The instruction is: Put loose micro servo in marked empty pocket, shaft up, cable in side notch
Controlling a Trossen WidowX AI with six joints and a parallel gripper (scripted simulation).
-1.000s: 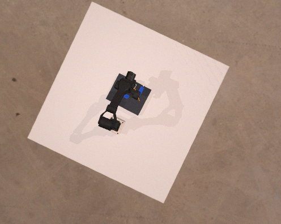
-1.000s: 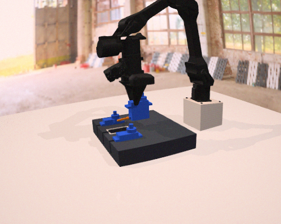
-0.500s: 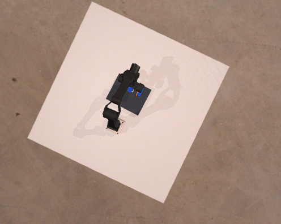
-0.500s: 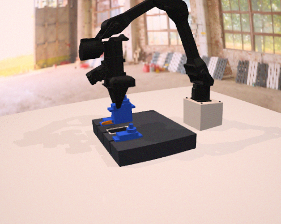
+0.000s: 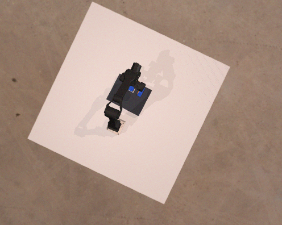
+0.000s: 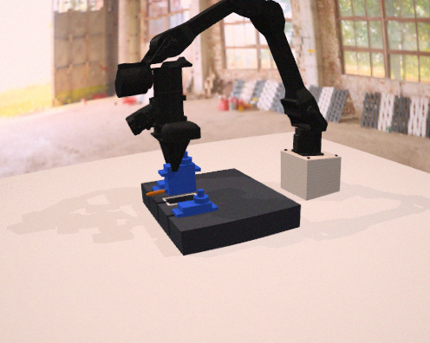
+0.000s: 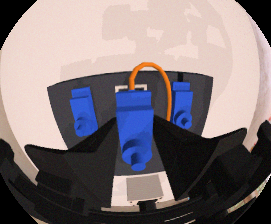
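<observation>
Right now my gripper tip is 12 cm past the dark deck, 9 cm above it and 1 cm to the left of it.
</observation>
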